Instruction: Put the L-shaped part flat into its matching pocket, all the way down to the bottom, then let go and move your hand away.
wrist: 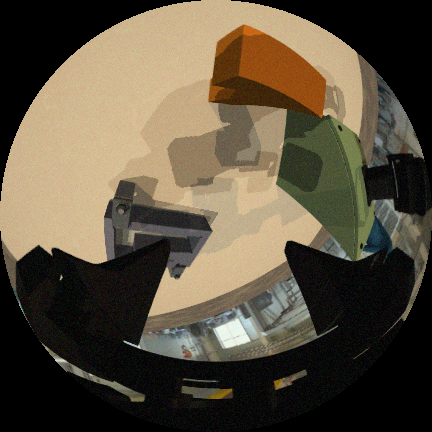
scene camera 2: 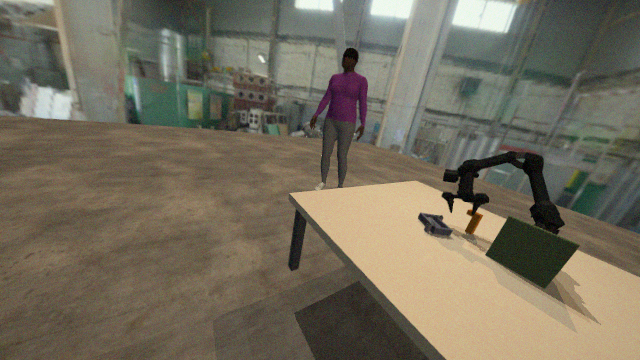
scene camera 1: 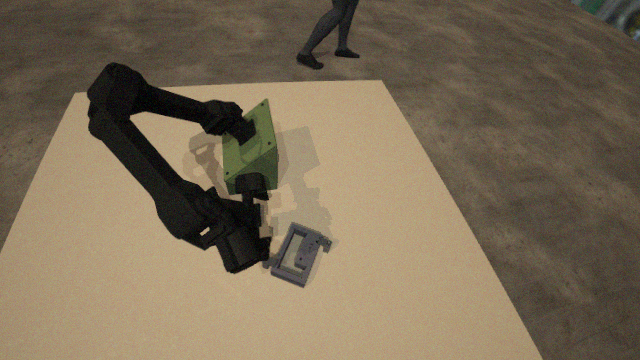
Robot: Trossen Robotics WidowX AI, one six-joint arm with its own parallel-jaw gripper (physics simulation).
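Places are measured from the arm's base along level axes (x ahead, y left, z up), in millimetres.
Pixels of known places: gripper, fingertip midpoint: point(wrist: 229, 247) point(scene camera 2: 461, 213) point(scene camera 1: 268, 218); arm's base, link origin: point(wrist: 366, 183) point(scene camera 2: 540, 239) point(scene camera 1: 246, 132).
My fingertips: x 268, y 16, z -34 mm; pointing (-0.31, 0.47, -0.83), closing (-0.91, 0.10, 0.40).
Observation:
For each thing: its middle in the pictures, then the offset to it from my fingertips. Level surfaces: height alone.
- orange L-shaped part, body centre: point(wrist: 235, 81) point(scene camera 2: 470, 221) dx -36, dy -108, dz -51 mm
- grey tray, body centre: point(wrist: 153, 242) point(scene camera 1: 297, 253) point(scene camera 2: 434, 222) dx +74, dy +60, dz -82 mm
- table, surface height: dz -106 mm
The orange L-shaped part point(scene camera 2: 473, 223) point(wrist: 280, 67) stands on end on the table, leaning slightly, in the scene camera 2 view; it shows large at the top of the wrist view. I cannot make it out in the scene camera 1 view. The grey tray point(scene camera 1: 283, 251) point(scene camera 2: 436, 226) point(wrist: 165, 220) lies on the table beside it, and the pocket shows as a pale L-shaped channel from above. My gripper point(scene camera 2: 462, 212) point(wrist: 229, 247) is open and empty above the table, one fingertip close to the part's top in the scene camera 2 view. In the scene camera 1 view the arm hides most of the fingers.
The green wedge-shaped mount point(scene camera 1: 235, 161) point(scene camera 2: 532, 252) point(wrist: 320, 172) carries the arm's base and stands behind the part and tray. Small bolted tabs stick out from the tray's sides. A person point(scene camera 1: 330, 30) point(scene camera 2: 346, 97) stands on the floor beyond the table point(scene camera 1: 400, 280) point(scene camera 2: 350, 215).

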